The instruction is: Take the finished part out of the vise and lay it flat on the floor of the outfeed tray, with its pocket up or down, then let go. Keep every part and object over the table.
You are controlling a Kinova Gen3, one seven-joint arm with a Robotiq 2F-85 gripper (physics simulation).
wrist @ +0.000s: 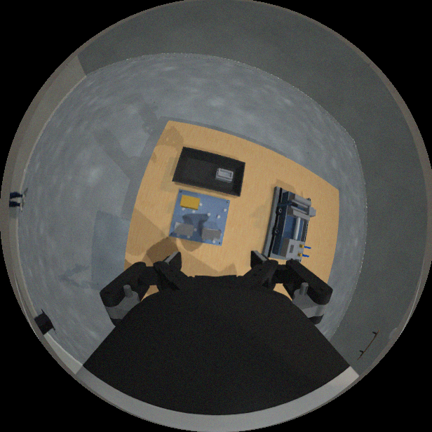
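Observation:
The vise (289,225) stands on the right part of the table, with a grey jaw end at the top and a grey block with brass fittings and blue stubs at the bottom. Light grey pieces show at its upper jaw end, but I cannot tell a part from the jaws there. The black outfeed tray (197,187) lies at the upper middle. A light grey part (224,174) with a pocket facing up lies on the right side of its floor. My gripper (215,259) is open and empty, high above the table, left of the vise and below the tray in the view.
A blue board (201,201) with small pale pegs lies just below the tray. It bears a yellow block (190,202) and two grey blocks (184,229) (211,234). The gripper's shadow falls across it. The wooden table (250,215) has its right edge close beyond the vise.

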